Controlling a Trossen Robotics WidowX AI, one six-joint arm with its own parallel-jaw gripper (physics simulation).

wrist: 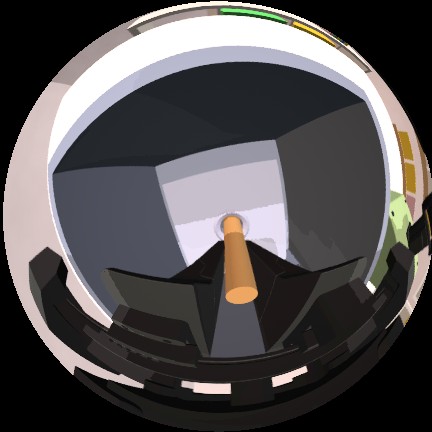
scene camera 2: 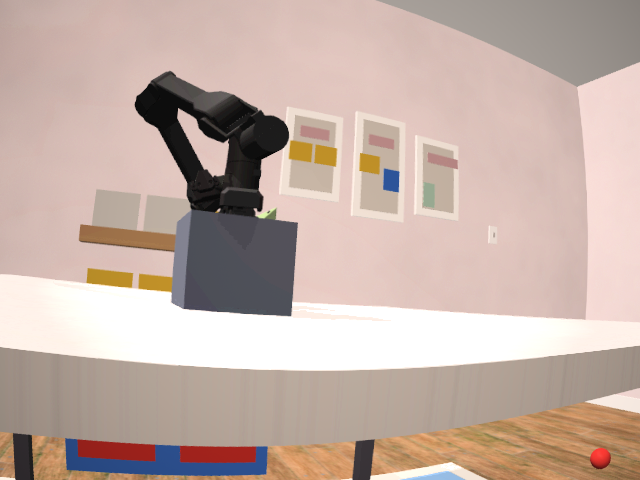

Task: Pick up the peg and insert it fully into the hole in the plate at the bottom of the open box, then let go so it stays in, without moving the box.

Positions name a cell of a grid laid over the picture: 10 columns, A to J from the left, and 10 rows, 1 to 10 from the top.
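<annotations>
Scene camera 2 does not show me the orange-brown peg, which is hidden by the grey-blue box, but I find the peg in the wrist view (F7). It is the same with the pale plate: scene camera 2 misses it, hidden as it is by the box, while the plate shows in the wrist view (E5). The box itself I see in scene camera 2 (D6) and in the wrist view (E3).
</annotations>
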